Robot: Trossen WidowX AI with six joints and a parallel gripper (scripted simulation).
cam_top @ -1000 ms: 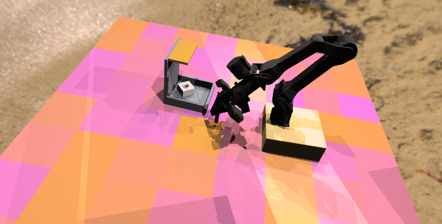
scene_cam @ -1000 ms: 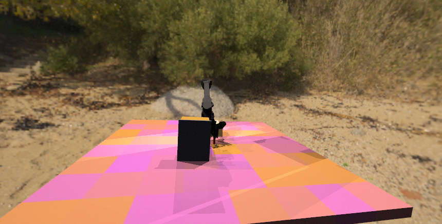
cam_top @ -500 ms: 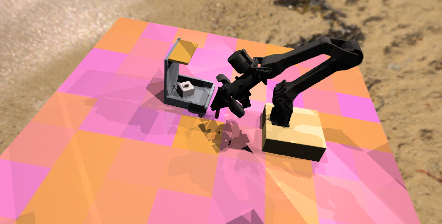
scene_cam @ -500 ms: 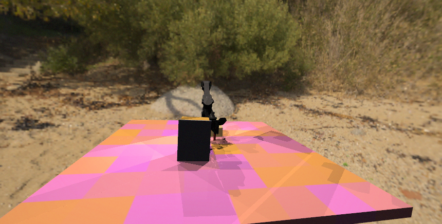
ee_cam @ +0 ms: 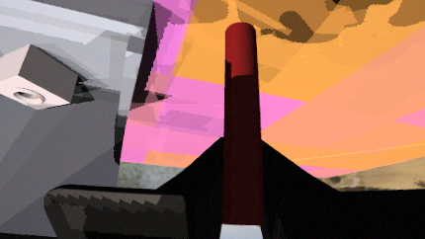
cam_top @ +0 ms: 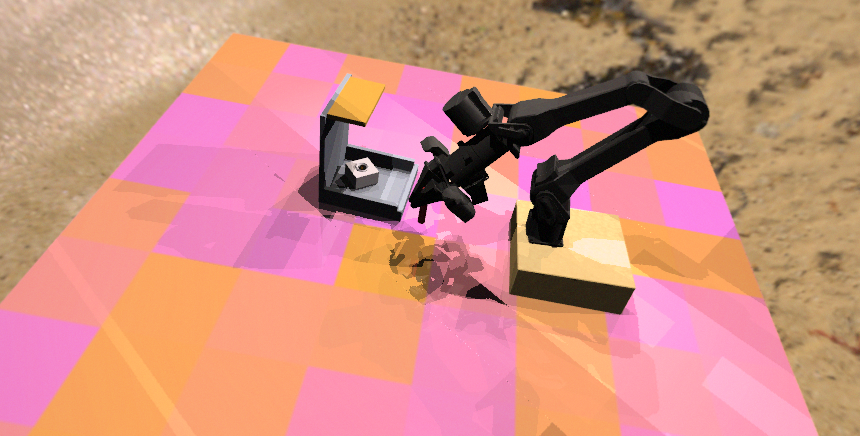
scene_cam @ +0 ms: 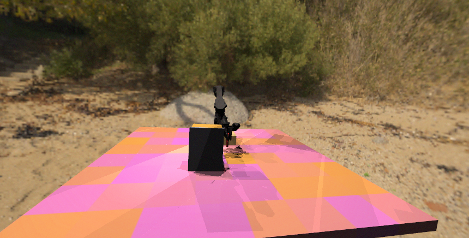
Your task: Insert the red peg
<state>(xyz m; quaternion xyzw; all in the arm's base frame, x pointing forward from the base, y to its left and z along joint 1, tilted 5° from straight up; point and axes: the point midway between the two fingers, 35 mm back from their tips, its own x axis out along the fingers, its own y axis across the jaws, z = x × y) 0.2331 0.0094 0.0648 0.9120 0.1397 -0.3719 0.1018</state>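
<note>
Now: gripper tip 17 cm short of the dark back wall, 15 cm to the left of it and 1 cm below it. Round my gripper tip: orange roof (15 cm to the right, 13 cm ahead, 11 cm above); then red peg (2 cm behind, 1 cm to the right, 1 cm below).
</note>
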